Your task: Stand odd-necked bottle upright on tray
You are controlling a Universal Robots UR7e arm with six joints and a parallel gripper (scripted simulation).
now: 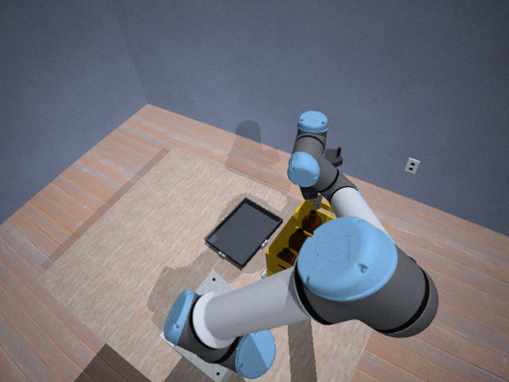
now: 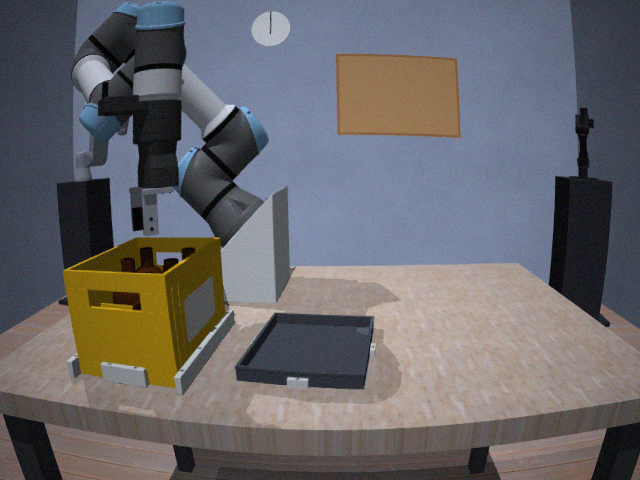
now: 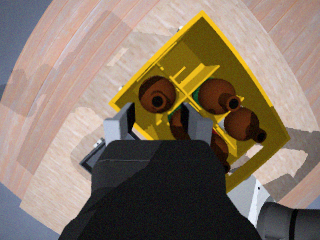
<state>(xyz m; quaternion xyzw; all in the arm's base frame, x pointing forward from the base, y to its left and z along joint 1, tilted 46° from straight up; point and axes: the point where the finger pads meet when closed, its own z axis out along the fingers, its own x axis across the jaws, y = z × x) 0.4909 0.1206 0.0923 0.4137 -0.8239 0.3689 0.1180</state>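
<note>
My gripper is now 15 cm above the bottle. Round my hand: dark tray (23 cm below, 22 cm to the left, 14 cm behind); yellow crate (16 cm below, 8 cm behind, 5 cm to the right).
</note>
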